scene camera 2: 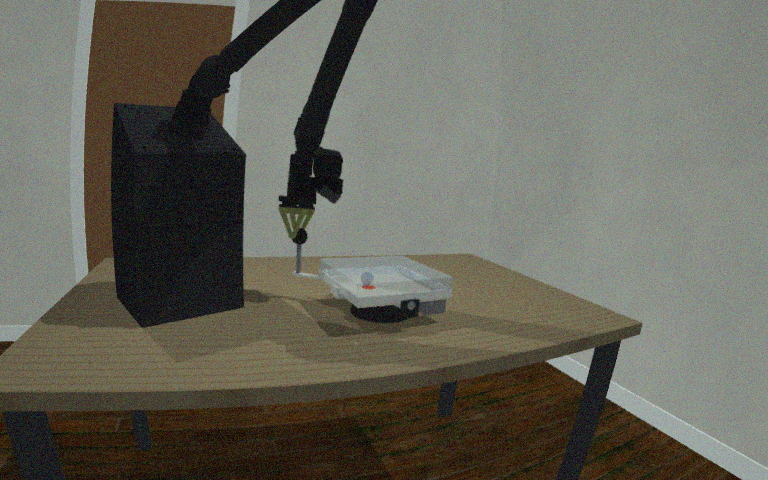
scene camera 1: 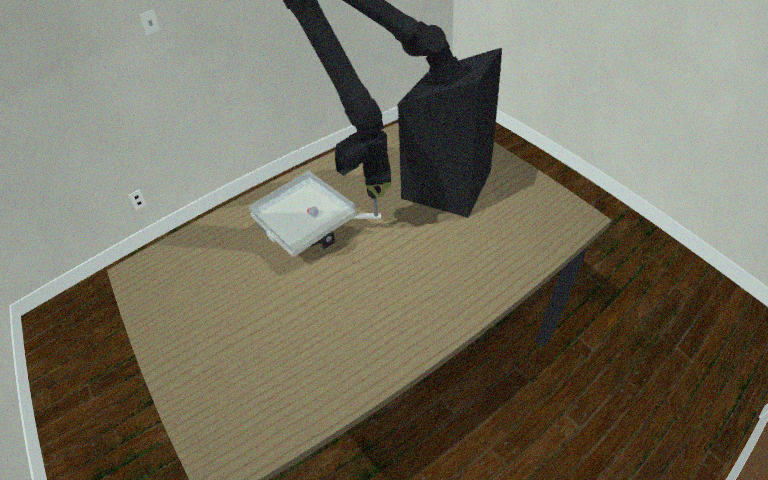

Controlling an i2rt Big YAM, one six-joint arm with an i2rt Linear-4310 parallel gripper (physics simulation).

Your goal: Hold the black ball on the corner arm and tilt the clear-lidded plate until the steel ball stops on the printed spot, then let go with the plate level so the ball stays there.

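The clear-lidded white plate (scene camera 1: pixel 283 226) (scene camera 2: pixel 362 298) sits on a low dark base, and looks nearly level, perhaps slightly tilted. The grey steel ball (scene camera 1: pixel 313 211) (scene camera 2: pixel 367 277) is inside it, at the red printed spot (scene camera 1: pixel 309 210) (scene camera 2: pixel 368 287), partly overlapping it in both views. The white corner arm (scene camera 1: pixel 365 215) (scene camera 2: pixel 307 275) reaches from the plate's corner to a thin grey upright rod, topped by the black ball (scene camera 2: pixel 300 236). My gripper (scene camera 1: pixel 377 190) (scene camera 2: pixel 296 234) points down with its yellow-green fingers shut on the black ball, beside and above the plate.
The tall black pedestal (scene camera 1: pixel 444 135) (scene camera 2: pixel 178 226) of the arm stands on the wooden table (scene camera 1: pixel 271 350) (scene camera 2: pixel 198 373), near the gripper. The plate's dark base (scene camera 2: pixel 376 313) has a small black block (scene camera 1: pixel 327 240) (scene camera 2: pixel 410 307) at its side.
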